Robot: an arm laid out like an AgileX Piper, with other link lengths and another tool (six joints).
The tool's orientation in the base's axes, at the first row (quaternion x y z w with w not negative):
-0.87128, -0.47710, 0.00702, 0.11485
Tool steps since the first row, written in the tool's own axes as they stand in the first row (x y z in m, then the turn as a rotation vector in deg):
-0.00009, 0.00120, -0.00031, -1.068, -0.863, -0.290
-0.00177, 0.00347, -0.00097, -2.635, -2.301, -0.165
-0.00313, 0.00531, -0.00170, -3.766, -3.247, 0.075
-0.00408, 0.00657, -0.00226, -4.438, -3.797, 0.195
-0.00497, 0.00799, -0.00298, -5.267, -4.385, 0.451
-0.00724, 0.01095, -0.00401, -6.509, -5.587, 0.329
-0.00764, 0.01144, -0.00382, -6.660, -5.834, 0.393
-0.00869, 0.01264, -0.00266, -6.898, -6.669, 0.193
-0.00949, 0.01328, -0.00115, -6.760, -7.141, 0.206
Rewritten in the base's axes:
0.00098, -0.00076, 0.00004, -1.262, -0.498, 0.357
0.00203, -0.00346, 0.00005, -3.324, -1.034, 0.380
0.00291, -0.00569, 0.00025, -4.755, -1.439, 0.232
0.00350, -0.00724, 0.00044, -5.592, -1.691, 0.163
0.00429, -0.00886, 0.00076, -6.562, -2.027, -0.045
0.00563, -0.01248, 0.00093, -8.221, -2.462, 0.202
0.00580, -0.01303, 0.00061, -8.516, -2.448, 0.176
0.00608, -0.01431, -0.00087, -9.314, -2.252, 0.520
0.00599, -0.01501, -0.00255, -9.632, -1.890, 0.618

